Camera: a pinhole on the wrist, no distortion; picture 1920 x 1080 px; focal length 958.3 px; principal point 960.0 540.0 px. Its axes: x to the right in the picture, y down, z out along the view. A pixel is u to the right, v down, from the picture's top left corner.
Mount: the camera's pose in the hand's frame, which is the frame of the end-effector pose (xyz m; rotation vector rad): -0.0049 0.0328 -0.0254 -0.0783 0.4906 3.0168
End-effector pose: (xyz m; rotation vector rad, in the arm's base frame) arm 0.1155 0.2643 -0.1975 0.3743 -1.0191 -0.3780
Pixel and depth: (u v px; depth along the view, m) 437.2 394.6 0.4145
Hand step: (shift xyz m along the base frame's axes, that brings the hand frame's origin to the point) -0.1896 0.0367 0.4254
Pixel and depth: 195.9 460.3 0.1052
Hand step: -0.0226 0.0145 0.1247
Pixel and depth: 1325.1 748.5 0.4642
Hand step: -0.4642 0.1291 0.0971
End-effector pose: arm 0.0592 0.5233 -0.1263 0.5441 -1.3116 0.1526
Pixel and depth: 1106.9 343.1 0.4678
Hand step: -0.4702 0.0804 0.0596
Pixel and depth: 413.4 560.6 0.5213
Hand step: -0.4243 -0.1355 0.3787
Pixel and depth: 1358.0 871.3 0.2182
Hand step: -0.2188 -0.0378 -0.0625
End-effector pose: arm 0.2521 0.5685 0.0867 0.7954 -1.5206 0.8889
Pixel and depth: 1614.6 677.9 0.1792
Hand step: -0.1172 -0.0893 -0.1522
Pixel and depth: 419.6 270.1 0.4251
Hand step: -0.4275 -0.1850 0.1754
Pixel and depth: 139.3 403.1 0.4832
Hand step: -0.4508 -0.2788 0.3395
